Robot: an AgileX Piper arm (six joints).
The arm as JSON. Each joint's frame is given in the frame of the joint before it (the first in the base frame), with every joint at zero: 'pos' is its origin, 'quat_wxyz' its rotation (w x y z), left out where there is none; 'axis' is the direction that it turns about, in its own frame. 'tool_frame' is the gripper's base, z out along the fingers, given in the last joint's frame.
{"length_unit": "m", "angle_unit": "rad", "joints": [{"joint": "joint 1", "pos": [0.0, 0.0, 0.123], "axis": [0.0, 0.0, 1.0]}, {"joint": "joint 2", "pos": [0.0, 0.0, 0.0], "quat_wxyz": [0.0, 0.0, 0.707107, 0.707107], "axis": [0.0, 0.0, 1.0]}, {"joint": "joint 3", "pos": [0.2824, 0.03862, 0.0], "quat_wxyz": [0.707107, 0.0, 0.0, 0.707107], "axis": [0.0, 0.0, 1.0]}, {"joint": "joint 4", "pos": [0.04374, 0.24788, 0.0], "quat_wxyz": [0.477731, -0.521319, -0.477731, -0.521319], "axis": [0.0, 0.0, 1.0]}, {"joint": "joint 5", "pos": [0.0, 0.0, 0.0], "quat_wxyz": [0.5, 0.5, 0.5, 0.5], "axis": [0.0, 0.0, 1.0]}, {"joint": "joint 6", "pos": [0.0, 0.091, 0.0], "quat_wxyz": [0.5, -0.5, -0.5, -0.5], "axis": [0.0, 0.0, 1.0]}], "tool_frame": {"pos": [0.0, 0.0, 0.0], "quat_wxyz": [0.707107, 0.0, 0.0, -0.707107]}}
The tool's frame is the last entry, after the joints.
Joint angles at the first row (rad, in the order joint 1, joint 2, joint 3, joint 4, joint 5, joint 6):
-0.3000 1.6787 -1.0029 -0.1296 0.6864 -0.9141
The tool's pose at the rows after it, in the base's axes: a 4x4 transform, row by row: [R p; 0 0 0 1], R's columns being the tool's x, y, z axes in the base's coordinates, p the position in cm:
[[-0.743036, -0.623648, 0.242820, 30.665], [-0.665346, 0.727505, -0.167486, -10.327], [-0.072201, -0.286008, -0.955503, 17.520], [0, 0, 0, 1]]
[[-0.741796, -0.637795, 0.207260, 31.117], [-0.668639, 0.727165, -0.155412, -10.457], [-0.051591, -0.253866, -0.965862, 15.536], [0, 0, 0, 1]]
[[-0.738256, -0.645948, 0.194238, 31.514], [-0.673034, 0.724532, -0.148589, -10.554], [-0.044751, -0.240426, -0.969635, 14.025], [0, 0, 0, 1]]
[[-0.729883, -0.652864, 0.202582, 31.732], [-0.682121, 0.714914, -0.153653, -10.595], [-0.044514, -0.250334, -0.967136, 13.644], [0, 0, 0, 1]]
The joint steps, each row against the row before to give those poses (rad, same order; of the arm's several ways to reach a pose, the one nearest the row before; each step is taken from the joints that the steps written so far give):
0.0000 0.0562 0.0000 -0.0178 -0.0417 -0.0003
0.0000 0.0626 0.0000 -0.0030 -0.0233 -0.0008
0.0000 0.0478 0.0000 -0.0025 -0.0328 -0.0010
0.0015 0.0130 0.0000 -0.0104 -0.0220 -0.0007

